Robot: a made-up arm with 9 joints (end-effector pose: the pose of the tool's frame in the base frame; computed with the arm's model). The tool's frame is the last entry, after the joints.
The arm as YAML. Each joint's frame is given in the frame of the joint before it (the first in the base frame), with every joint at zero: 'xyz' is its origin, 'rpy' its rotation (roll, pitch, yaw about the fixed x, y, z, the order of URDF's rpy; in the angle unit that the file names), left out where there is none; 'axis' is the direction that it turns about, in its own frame. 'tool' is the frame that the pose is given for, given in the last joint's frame.
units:
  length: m
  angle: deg
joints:
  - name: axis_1
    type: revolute
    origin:
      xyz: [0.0, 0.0, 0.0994]
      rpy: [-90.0, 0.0, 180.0]
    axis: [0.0, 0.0, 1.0]
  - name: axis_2
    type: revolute
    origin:
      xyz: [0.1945, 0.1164, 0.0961]
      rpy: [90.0, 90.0, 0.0]
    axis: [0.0, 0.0, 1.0]
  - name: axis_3
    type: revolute
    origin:
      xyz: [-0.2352, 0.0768, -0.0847]
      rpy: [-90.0, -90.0, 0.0]
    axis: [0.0, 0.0, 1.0]
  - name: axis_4
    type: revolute
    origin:
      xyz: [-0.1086, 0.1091, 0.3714]
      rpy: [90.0, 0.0, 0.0]
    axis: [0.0, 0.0, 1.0]
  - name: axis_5
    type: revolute
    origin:
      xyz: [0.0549, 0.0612, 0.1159]
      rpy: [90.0, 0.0, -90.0]
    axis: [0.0, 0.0, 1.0]
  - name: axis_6
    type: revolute
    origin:
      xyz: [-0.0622, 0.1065, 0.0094]
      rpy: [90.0, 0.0, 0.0]
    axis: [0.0, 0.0, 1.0]
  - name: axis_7
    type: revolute
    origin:
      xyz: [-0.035, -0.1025, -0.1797]
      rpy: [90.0, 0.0, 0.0]
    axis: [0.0, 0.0, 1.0]
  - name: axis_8
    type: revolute
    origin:
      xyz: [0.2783, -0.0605, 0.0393]
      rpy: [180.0, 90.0, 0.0]
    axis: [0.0, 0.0, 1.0]
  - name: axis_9
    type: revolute
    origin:
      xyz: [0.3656, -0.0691, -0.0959]
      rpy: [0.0, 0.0, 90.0]
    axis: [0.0, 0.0, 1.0]
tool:
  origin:
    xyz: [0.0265, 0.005, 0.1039]
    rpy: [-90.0, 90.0, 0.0]
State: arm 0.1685 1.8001 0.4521 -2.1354 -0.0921 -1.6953 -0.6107 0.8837 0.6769
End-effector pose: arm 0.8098 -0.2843 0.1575 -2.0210 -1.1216 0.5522
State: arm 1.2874 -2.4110 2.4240 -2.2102 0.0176 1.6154 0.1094 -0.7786 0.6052
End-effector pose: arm 0.2955 0.2854 0.0929 -0.8482 -0.7540 -0.0215
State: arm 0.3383 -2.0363 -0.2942 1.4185 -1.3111 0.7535 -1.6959 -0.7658 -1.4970
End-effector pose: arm -0.5367 0.3200 0.0256 -0.4698 -2.4996 -0.5274
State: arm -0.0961 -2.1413 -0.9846 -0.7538 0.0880 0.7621 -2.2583 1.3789 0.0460
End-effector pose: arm -0.5938 0.7734 0.0828 0.9812 2.8687 -0.3433
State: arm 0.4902 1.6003 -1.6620 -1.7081 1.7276 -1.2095 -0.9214 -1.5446 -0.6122
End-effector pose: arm 0.2404 -0.0235 0.1315 1.4807 0.4357 0.7761
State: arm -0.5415 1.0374 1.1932 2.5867 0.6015 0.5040 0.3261 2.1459 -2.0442
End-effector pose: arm 0.3858 -0.8585 0.3130 0.9894 -1.6120 1.5543
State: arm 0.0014 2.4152 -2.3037 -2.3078 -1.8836 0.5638 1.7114 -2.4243 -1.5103
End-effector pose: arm -0.2582 -0.1836 0.2217 1.4576 1.9970 -1.1736
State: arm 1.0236 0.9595 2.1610 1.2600 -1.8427 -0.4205 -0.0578 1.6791 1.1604
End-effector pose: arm 0.3376 -0.4646 -0.7222 -0.3283 0.3599 -0.7043
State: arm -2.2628 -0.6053 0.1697 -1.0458 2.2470 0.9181 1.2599 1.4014 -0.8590
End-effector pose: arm 0.5815 0.1376 1.0422 1.7957 -1.9496 0.9526
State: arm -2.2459 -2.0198 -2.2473 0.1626 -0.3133 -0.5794 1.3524 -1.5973 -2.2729
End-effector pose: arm -0.2463 0.7961 0.1234 2.7408 0.6232 0.0983
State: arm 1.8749 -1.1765 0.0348 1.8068 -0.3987 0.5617 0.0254 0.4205 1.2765
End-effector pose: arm 0.3579 -0.1086 -0.6789 -0.2869 -0.1959 -2.9412
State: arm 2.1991 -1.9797 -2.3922 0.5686 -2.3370 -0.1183 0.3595 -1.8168 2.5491
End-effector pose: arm 0.3730 0.7180 0.1398 0.2350 0.8035 2.1184
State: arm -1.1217 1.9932 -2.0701 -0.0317 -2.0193 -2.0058 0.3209 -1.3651 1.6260
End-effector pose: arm -0.3479 -0.4749 -0.1682 -1.4933 -0.4179 2.7193
